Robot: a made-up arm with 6 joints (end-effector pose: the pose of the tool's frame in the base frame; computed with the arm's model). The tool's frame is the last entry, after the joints. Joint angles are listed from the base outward.
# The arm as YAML. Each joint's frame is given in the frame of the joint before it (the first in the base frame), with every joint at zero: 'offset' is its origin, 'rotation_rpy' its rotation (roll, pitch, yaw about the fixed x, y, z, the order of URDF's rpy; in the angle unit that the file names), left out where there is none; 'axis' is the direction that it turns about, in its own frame. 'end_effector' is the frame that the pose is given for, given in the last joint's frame.
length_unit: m
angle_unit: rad
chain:
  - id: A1
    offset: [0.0, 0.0, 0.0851]
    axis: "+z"
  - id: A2
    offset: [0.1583, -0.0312, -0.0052]
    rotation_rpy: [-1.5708, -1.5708, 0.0]
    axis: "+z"
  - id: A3
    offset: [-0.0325, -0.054, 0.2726]
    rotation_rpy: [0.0, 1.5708, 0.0]
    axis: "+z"
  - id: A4
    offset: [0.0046, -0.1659, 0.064]
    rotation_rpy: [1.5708, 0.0, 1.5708]
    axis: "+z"
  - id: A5
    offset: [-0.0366, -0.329, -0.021]
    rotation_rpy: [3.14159, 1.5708, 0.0]
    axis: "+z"
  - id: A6
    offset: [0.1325, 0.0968, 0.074]
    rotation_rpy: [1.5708, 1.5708, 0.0]
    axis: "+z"
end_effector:
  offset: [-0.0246, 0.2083, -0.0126]
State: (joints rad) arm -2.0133 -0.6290 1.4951 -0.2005 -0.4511 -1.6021
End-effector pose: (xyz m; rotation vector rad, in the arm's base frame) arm 0.0414 -0.1819 -0.3523 -0.2654 0.0229 -2.2030
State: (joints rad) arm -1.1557 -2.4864 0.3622 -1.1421 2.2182 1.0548
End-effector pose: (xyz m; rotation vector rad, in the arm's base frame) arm 0.0597 -0.6035 -0.4023 -1.5832 1.6603 -1.6490
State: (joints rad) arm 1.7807 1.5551 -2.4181 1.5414 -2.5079 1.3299
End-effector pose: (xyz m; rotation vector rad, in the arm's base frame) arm -0.2604 -0.1926 0.1389 0.1489 -0.0271 3.0892
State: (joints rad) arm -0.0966 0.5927 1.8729 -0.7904 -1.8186 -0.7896
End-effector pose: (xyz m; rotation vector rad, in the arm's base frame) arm 0.1245 0.0600 0.1154 -0.0019 2.3322 0.0718
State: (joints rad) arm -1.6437 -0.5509 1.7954 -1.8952 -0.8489 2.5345
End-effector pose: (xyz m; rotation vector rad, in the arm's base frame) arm -0.2734 0.0565 0.3949 1.4490 0.4057 0.9055
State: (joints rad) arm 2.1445 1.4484 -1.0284 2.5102 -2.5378 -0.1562
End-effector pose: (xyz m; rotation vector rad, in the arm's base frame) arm -0.2282 0.0120 0.3361 -0.5719 -1.6942 -2.4732
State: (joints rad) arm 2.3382 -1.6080 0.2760 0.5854 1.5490 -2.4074
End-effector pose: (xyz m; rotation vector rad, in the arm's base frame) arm -0.3775 0.1516 0.1106 2.0561 0.7044 -1.4639
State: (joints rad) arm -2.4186 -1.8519 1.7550 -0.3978 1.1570 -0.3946
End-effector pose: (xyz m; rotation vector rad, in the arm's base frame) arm -0.6928 -0.2942 0.2235 -2.7493 1.3087 -0.0386
